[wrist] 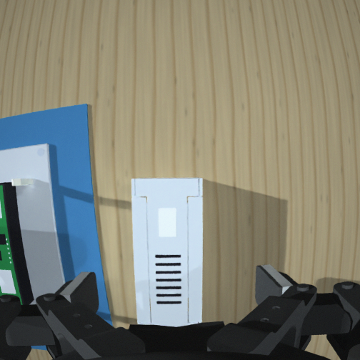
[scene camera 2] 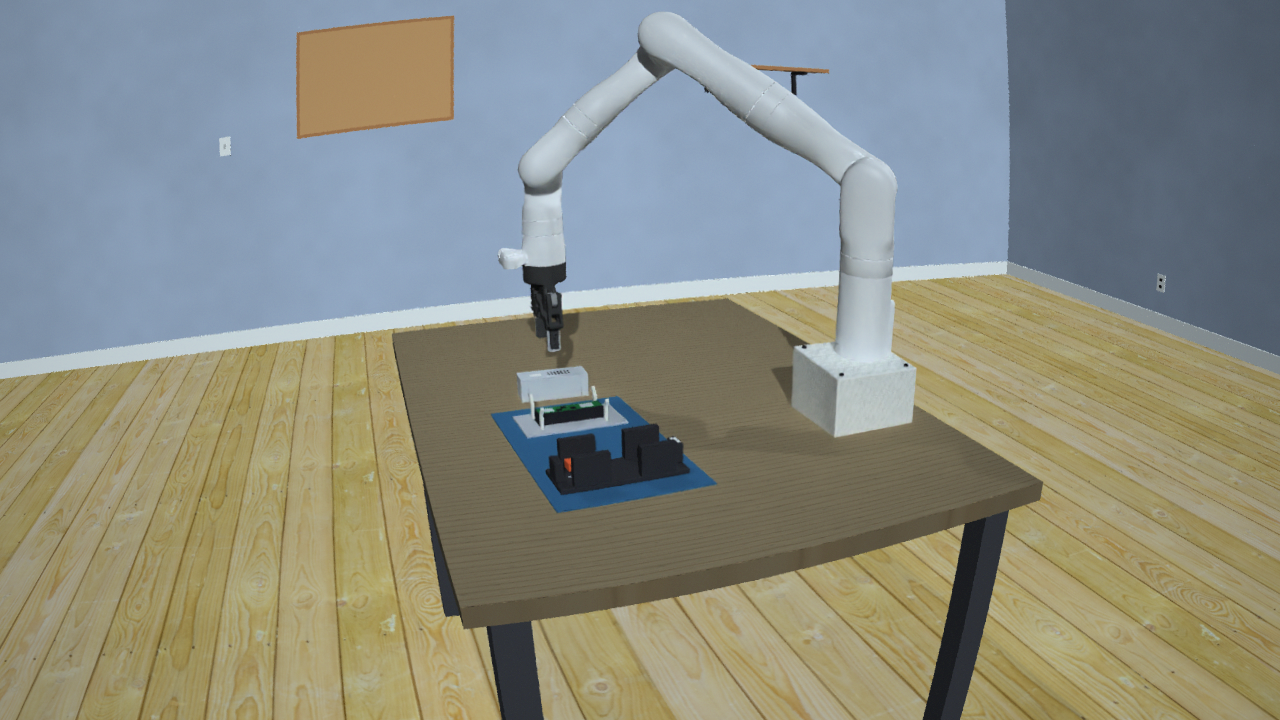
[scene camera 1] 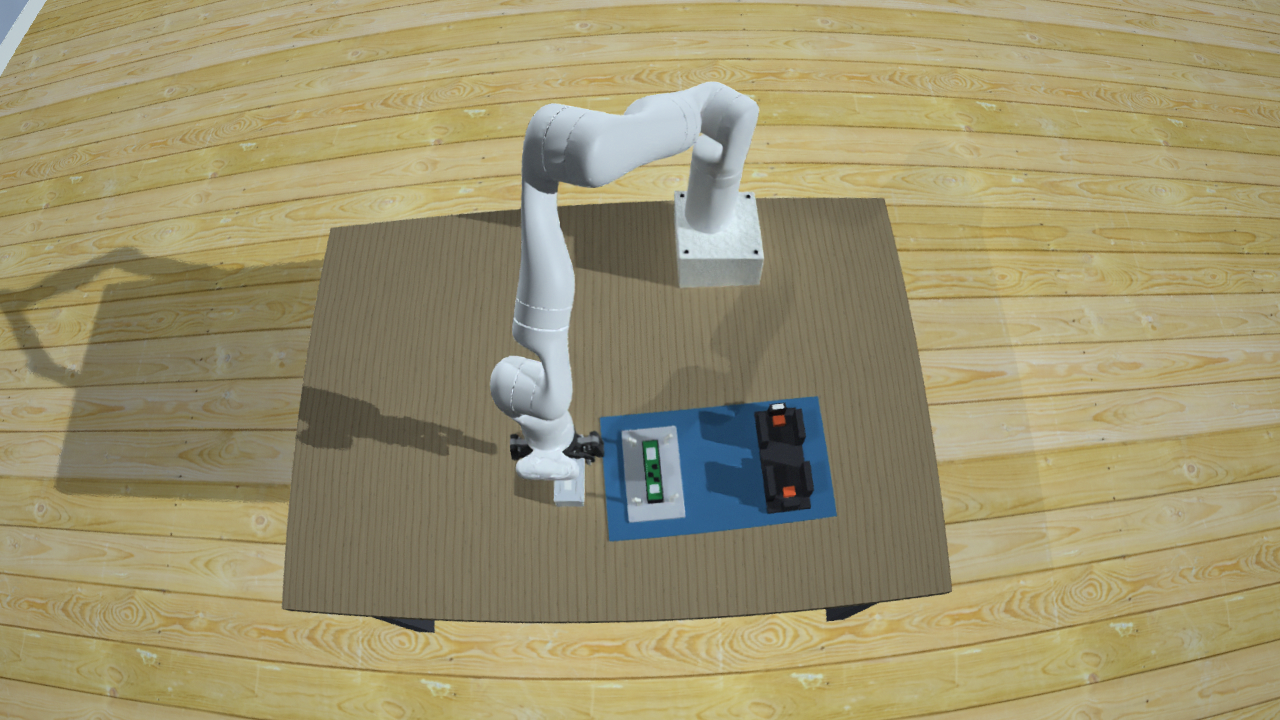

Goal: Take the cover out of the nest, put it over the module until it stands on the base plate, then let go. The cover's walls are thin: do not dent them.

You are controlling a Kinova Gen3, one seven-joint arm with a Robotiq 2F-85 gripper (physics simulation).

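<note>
The white cover [scene camera 1: 569,494] [scene camera 2: 552,385] [wrist: 167,244] stands upright on the table, left of the blue mat in scene camera 1, slots on top. No nest can be made out around it. My gripper [scene camera 1: 554,447] [scene camera 2: 548,342] [wrist: 175,287] is open and empty, above the cover's end nearer the arm base, fingers either side of its width in the wrist view. The arm hides part of the cover in scene camera 1. The green-topped module [scene camera 1: 651,471] [scene camera 2: 571,412] [wrist: 9,220] lies on the light grey base plate [scene camera 1: 671,447] [scene camera 2: 528,428] [wrist: 37,210].
Several white posts stand up from the base plate around the module. The blue mat [scene camera 1: 716,512] [scene camera 2: 528,447] [wrist: 75,150] lies under the plate. A black fixture [scene camera 1: 783,456] [scene camera 2: 617,467] with raised walls and orange parts stands at the mat's other end.
</note>
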